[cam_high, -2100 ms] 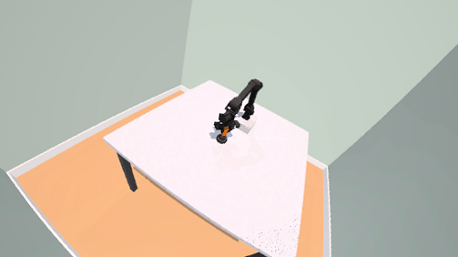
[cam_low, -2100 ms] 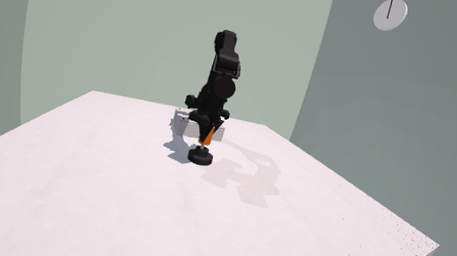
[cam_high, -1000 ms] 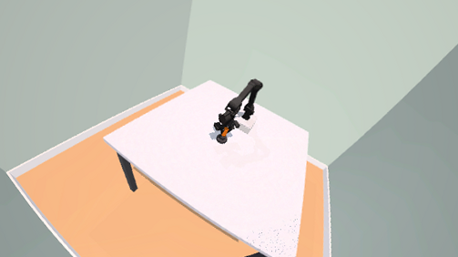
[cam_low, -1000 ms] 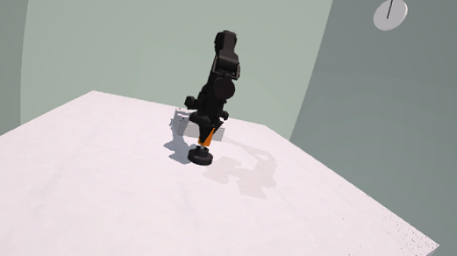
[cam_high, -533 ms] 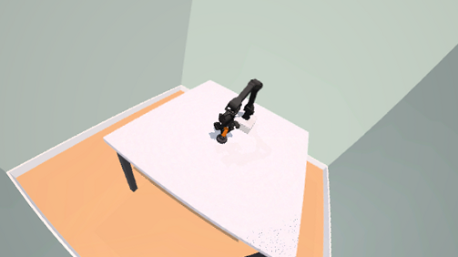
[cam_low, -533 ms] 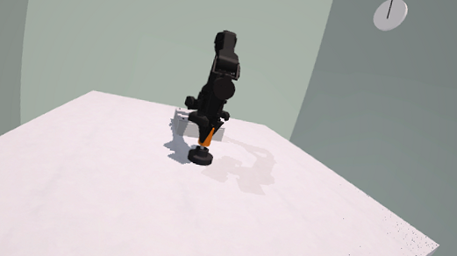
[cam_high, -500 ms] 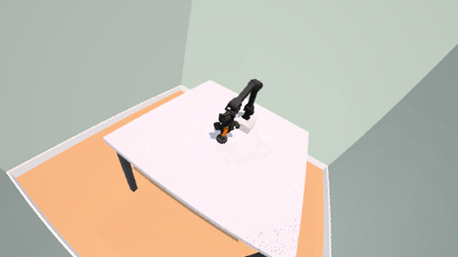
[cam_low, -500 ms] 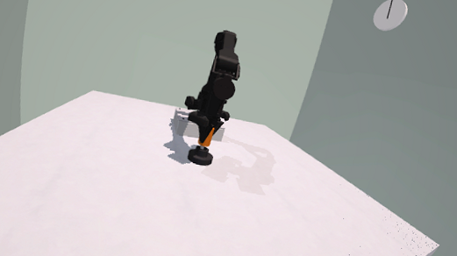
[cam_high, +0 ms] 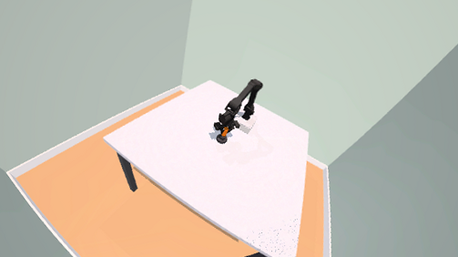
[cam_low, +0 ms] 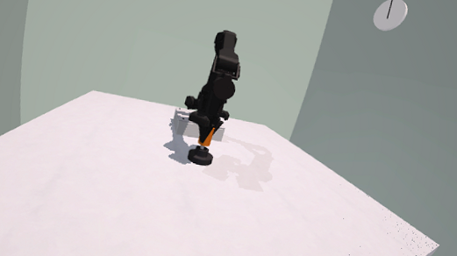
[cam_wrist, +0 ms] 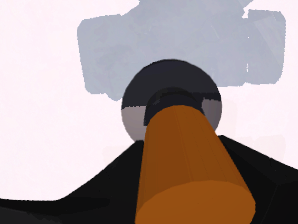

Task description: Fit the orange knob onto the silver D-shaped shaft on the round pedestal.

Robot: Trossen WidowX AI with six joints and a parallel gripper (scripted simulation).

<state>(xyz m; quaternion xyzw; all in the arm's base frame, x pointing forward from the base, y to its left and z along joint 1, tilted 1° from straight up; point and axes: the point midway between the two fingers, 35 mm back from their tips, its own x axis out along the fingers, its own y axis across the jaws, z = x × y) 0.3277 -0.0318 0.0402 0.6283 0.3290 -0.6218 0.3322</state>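
Now: the orange knob 30 mm above my gripper tip. The rest, counted from my gripper tip: dark round pedestal 40 mm below.
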